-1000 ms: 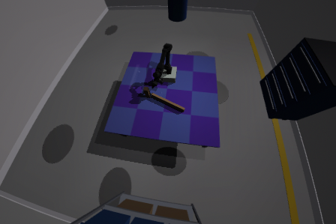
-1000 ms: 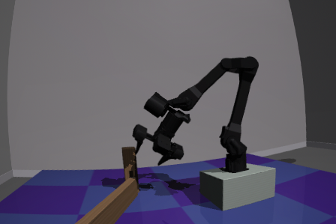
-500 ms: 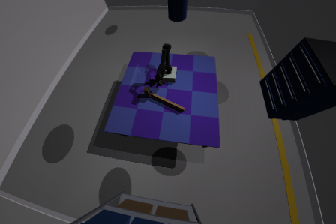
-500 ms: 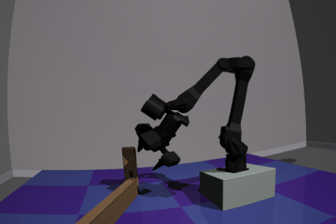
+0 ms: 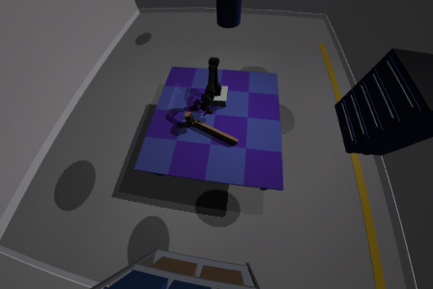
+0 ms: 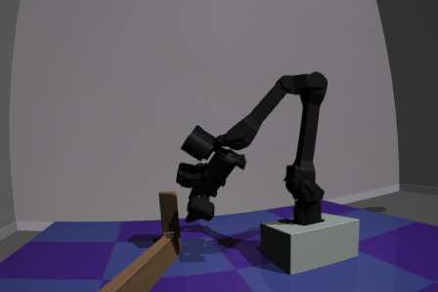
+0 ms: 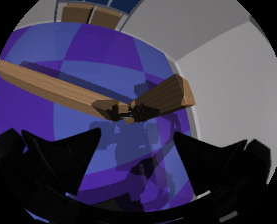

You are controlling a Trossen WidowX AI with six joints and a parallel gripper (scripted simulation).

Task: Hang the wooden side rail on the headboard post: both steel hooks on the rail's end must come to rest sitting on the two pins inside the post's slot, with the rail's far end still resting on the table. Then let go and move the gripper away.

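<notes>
Now: the wooden headboard post 40 mm ahead of my gripper tip, 80 mm to the right of it and 60 mm below it.
</notes>
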